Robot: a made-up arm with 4 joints.
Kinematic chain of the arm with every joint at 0, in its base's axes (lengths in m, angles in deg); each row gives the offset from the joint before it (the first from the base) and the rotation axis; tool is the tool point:
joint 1: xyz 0 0 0.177 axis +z
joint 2: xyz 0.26 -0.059 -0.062 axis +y
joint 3: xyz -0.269 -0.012 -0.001 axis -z
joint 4: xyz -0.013 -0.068 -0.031 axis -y
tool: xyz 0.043 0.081 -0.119
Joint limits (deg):
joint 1: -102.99..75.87
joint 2: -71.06..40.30
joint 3: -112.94..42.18
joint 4: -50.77..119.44
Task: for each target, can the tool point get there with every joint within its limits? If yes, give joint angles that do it. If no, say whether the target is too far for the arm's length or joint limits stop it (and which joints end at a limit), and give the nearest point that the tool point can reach.
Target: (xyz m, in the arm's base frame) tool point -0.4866 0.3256 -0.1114
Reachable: no: joint limits stop it (at a limit: joint 1, joint 4) | nearest point -0.1316 0.0694 -0.0292 | short by 0.445 m
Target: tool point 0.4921 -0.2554 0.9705
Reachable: no: too far | nearest point 0.1585 -0.0822 0.2988 | short by 0.770 m
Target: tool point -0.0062 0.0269 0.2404
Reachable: yes | joints 4.81 20.49 -95.24 96.95
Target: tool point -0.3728 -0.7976 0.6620
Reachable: no: too far | nearest point -0.0756 -0.1617 0.2988 | short by 0.790 m
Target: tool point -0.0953 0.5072 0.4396
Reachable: no: joint limits stop it (at a limit: joint 1, joint 2) | nearest point 0.0445 0.1214 0.3085 | short by 0.431 m
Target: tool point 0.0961 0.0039 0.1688
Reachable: yes | joints 9.47 23.31 -24.85 77.55
